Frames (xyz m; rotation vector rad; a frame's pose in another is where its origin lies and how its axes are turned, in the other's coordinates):
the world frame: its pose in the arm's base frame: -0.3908 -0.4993 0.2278 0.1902 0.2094 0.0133
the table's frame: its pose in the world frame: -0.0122 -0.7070 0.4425 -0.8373 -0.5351 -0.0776
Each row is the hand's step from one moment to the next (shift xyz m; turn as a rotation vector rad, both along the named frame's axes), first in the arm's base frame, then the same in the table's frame.
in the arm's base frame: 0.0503 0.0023 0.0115 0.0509 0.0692 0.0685
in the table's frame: 0.0514 0.0015 -0.0048 0.0748 0.0216 0.0775
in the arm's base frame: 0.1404 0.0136 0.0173 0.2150 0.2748 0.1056
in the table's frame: 0.1394 0.0186 -0.0202 0.2577 0.1850 0.1796
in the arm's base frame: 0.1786 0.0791 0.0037 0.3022 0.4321 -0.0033
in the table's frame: 0.1765 0.0838 -0.0025 0.3186 0.3858 0.1663
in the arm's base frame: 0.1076 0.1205 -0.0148 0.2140 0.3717 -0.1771
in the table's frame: 0.1066 0.1187 0.0292 0.1764 0.4284 0.0263
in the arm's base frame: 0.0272 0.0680 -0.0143 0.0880 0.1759 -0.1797
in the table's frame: 0.0266 0.0662 0.0218 0.0412 0.2573 -0.0553
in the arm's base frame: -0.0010 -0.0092 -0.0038 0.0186 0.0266 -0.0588
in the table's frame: -0.0028 -0.0053 -0.0080 0.0014 0.0582 -0.0336
